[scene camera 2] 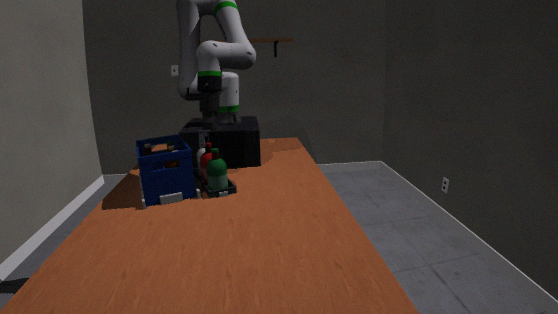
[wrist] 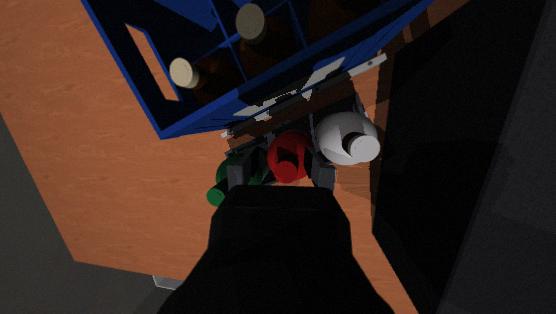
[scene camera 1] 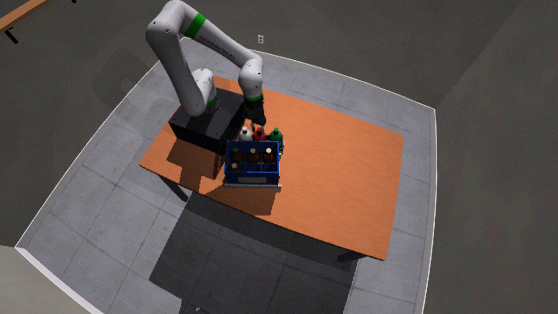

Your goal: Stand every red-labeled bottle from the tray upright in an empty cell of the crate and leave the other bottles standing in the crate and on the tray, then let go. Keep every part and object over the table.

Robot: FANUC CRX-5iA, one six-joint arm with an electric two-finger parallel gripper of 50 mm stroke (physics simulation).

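Frame: origin at the arm's base, x ahead, y left, z up, level; centimetres.
Seen in the pictures: gripper, fingertip midpoint: (scene camera 2: 203, 146) (wrist: 281, 155) (scene camera 1: 258, 132); arm's base, origin of the base link: (scene camera 2: 226, 122) (scene camera 1: 208, 104).
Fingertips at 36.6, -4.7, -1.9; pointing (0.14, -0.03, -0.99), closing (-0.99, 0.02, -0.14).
Pixels of each thing's top centre, then the offset from my fingertips to it, as dx, dy, dz. "spot": a spot on its surface instead. Level surfaces: height alone.
- red bottle, middle of its top: (wrist: 285, 172) (scene camera 2: 207, 143) (scene camera 1: 258, 129) -0.6, +1.6, +1.0
- black tray, surface spot: (scene camera 2: 231, 188) spot: +11.0, +10.7, -12.9
- white bottle, middle of its top: (wrist: 365, 149) (scene camera 1: 244, 128) -8.1, -1.2, +1.0
- green bottle, middle of its top: (wrist: 215, 197) (scene camera 2: 214, 149) (scene camera 1: 276, 129) +8.1, +5.5, +1.0
- blue crate, middle of its top: (wrist: 232, 50) (scene camera 2: 176, 143) (scene camera 1: 256, 146) +3.8, -9.6, +2.5
- wooden table, its level: dz -15.0
The red bottle (scene camera 1: 259, 135) (scene camera 2: 205, 162) (wrist: 289, 150) stands upright on the black tray (scene camera 2: 231, 188), between the white bottle (scene camera 1: 244, 135) (wrist: 345, 135) and the green bottle (scene camera 1: 276, 138) (scene camera 2: 216, 171) (wrist: 215, 195). My gripper (scene camera 1: 258, 128) (wrist: 281, 155) is open and empty. Its fingers show on either side of the red bottle's cap in the wrist view, one of them over the green bottle. The blue crate (scene camera 1: 251, 178) (scene camera 2: 167, 180) (wrist: 200, 117) holds several brown bottles. Two front cells, middle and right in the first scene view, look empty. The bottles' lower parts are largely hidden.
The crate stands right beside the tray, with its walls rising next to the bottles. The robot's black base block (scene camera 1: 205, 122) (scene camera 2: 240, 145) stands close to the white bottle's side. Pale metal brackets (scene camera 1: 252, 186) (wrist: 370, 63) lie along the crate's foot on the wooden table (scene camera 1: 340, 175) (scene camera 2: 270, 240).
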